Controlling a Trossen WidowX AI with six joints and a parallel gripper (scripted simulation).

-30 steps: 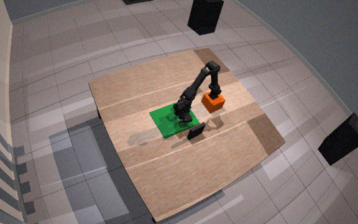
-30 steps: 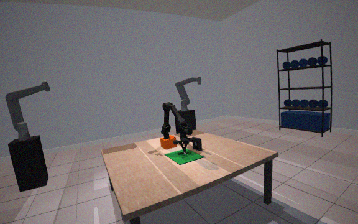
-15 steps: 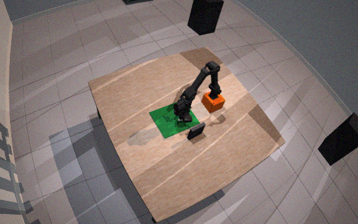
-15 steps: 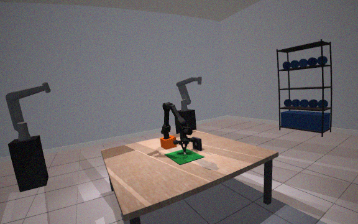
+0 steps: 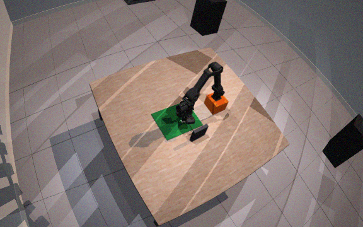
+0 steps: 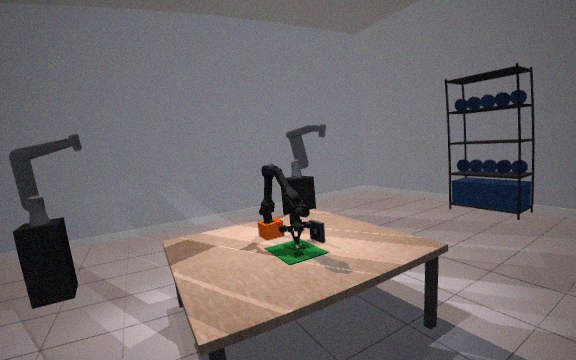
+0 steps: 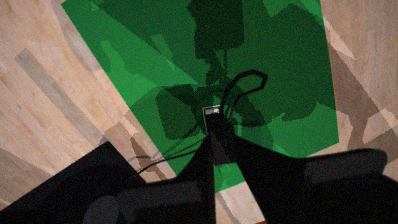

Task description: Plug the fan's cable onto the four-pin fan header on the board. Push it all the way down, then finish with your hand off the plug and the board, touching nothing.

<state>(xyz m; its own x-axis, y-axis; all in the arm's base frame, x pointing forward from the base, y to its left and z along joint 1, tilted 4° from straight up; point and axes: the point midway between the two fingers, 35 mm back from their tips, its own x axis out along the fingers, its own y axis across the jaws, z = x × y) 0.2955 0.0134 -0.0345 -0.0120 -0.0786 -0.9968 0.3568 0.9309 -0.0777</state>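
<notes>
The dark plug is 10 mm ahead of my gripper tip and 10 mm above it. Also, from my gripper tip: black fan: 150 mm to the left, 20 mm above; then green board: 50 mm below, 40 mm to the right, 40 mm ahead.
</notes>
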